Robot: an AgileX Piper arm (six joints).
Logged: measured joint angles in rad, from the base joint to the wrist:
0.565 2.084 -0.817 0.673 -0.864 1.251
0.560 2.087 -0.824 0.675 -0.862 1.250
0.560 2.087 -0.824 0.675 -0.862 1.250
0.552 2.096 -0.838 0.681 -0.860 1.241
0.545 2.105 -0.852 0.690 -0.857 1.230
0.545 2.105 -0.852 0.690 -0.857 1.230
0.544 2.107 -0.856 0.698 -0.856 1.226
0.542 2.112 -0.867 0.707 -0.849 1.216
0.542 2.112 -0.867 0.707 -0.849 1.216
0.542 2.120 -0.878 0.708 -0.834 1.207
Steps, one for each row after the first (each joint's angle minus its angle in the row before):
-0.005 0.003 -0.007 0.002 0.002 -0.001
0.000 0.000 0.000 0.000 0.000 0.000
-0.008 0.009 -0.014 0.006 0.002 -0.009
-0.007 0.009 -0.014 0.009 0.003 -0.011
0.000 0.000 0.000 0.000 0.000 0.000
-0.001 0.002 -0.004 0.008 0.001 -0.004
-0.002 0.005 -0.011 0.009 0.007 -0.010
0.000 0.000 0.000 0.000 0.000 0.000
0.000 0.008 -0.011 0.001 0.015 -0.009

